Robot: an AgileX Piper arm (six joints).
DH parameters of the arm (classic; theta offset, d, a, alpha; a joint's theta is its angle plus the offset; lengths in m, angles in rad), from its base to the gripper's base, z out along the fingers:
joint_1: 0 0.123 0 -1.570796
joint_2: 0.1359 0 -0.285 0
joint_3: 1.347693 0 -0.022 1.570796
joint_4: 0 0.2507 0 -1.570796
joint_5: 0 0 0 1.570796
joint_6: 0 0.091 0 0
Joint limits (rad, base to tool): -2.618..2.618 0..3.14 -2.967..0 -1.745..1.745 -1.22..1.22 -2.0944..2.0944
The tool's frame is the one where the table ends.
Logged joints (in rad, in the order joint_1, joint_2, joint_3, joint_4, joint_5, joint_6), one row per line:
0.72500 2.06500 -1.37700 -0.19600 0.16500 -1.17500
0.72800 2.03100 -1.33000 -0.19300 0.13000 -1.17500
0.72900 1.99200 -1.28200 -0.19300 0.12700 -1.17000
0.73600 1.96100 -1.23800 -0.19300 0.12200 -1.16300
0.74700 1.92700 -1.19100 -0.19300 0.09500 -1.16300
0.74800 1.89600 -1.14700 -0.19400 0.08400 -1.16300
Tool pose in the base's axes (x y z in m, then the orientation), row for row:
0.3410 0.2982 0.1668 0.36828 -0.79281 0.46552 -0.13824
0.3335 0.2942 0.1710 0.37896 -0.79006 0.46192 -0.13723
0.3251 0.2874 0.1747 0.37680 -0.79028 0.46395 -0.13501
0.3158 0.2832 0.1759 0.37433 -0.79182 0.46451 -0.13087
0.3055 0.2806 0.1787 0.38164 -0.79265 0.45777 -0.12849
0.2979 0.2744 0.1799 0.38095 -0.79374 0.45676 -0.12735
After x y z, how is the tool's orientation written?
As a quaternion, w x y z.
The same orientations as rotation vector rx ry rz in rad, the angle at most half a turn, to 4 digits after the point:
-2.0357 1.1953 -0.3550
-2.0184 1.1801 -0.3506
-2.0211 1.1865 -0.3453
-2.0274 1.1893 -0.3351
-2.0225 1.1680 -0.3279
-2.0260 1.1658 -0.3251

